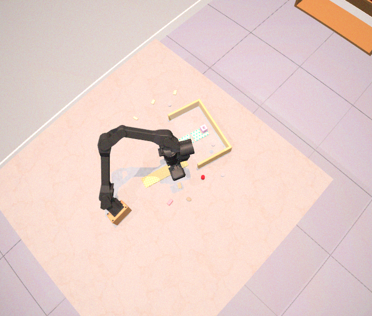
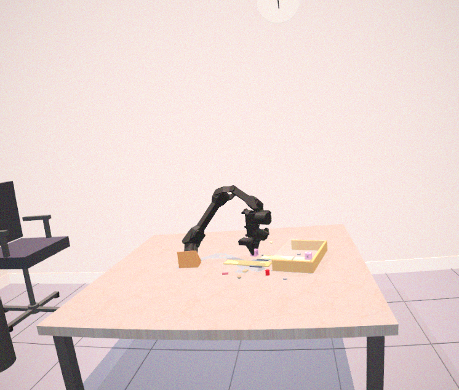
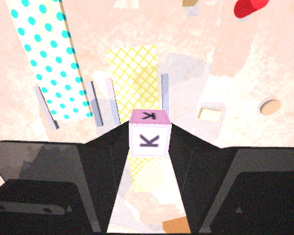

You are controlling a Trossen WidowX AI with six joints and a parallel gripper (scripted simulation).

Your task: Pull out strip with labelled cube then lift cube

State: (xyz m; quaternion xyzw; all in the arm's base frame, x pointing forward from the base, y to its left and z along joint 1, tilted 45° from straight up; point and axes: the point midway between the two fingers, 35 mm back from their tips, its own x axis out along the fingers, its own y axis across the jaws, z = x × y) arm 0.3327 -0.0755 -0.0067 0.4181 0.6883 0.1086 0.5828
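The yellow cross-hatched strip lies 5 cm below my gripper tip, 4 cm behind it and 3 cm to the left of it. The rest, counted from my gripper tip: red cylinder: 14 cm to the right, 6 cm ahead, 4 cm below; pink block: 14 cm behind, 10 cm to the right, 5 cm below.
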